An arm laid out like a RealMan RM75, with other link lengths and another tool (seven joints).
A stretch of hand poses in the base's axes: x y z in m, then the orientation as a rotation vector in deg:
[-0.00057, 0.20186, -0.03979, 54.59, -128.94, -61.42]
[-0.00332, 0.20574, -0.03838, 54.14, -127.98, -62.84]
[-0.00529, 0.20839, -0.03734, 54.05, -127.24, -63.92]
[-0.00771, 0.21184, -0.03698, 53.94, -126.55, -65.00]
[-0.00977, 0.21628, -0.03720, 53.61, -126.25, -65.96]
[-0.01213, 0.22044, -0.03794, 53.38, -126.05, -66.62]
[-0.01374, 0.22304, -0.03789, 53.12, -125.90, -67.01]
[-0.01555, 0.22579, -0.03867, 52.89, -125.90, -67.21]
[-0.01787, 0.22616, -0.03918, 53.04, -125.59, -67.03]
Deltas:
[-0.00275, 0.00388, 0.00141, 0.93, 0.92, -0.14]
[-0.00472, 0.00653, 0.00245, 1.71, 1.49, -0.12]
[-0.00714, 0.00998, 0.00281, 2.50, 2.03, -0.15]
[-0.00920, 0.01442, 0.00259, 3.11, 2.38, -0.45]
[-0.01156, 0.01858, 0.00185, 3.54, 2.62, -0.66]
[-0.01317, 0.02118, 0.00190, 3.76, 2.85, -0.83]
[-0.01498, 0.02393, 0.00112, 3.84, 2.96, -1.01]
[-0.01730, 0.02430, 0.00061, 3.77, 3.13, -0.71]

